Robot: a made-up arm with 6 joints.
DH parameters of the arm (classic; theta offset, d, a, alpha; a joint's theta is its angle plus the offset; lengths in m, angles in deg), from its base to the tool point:
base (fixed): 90 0.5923 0.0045 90
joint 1: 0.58 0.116 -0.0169 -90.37
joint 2: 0 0.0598 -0.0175 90.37
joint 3: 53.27 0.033 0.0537 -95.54
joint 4: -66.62 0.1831 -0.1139 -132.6
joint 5: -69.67 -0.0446 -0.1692 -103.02
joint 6: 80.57 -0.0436 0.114 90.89
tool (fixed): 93.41 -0.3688 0 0
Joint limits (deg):
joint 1: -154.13..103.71
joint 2: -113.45..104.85
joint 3: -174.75..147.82
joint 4: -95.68..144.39
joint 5: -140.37..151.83
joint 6: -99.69..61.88
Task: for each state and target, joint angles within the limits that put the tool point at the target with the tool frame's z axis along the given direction. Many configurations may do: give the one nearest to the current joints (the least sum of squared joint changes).
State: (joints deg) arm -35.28 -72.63 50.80 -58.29 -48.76 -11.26
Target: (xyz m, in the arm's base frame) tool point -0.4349 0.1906 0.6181 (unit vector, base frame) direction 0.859 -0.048 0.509
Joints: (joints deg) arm -57.06 -22.96 23.13 -88.49 -14.57 -35.48
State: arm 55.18 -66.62 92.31 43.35 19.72 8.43
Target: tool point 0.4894 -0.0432 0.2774 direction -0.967 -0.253 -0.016
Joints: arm 25.69 -58.94 56.34 69.88 16.19 37.72
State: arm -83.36 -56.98 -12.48 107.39 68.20 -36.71
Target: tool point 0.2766 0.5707 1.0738 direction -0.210 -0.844 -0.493
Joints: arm -84.76 -22.19 -7.75 143.63 76.80 -60.36
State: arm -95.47 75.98 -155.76 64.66 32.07 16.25
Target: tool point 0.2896 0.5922 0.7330 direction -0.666 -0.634 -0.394
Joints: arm -56.85 41.69 -144.60 48.09 12.15 -0.07
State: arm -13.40 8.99 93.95 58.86 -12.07 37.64
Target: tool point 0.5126 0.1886 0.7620 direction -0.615 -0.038 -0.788
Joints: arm -22.59 34.29 140.48 61.36 -38.96 35.36
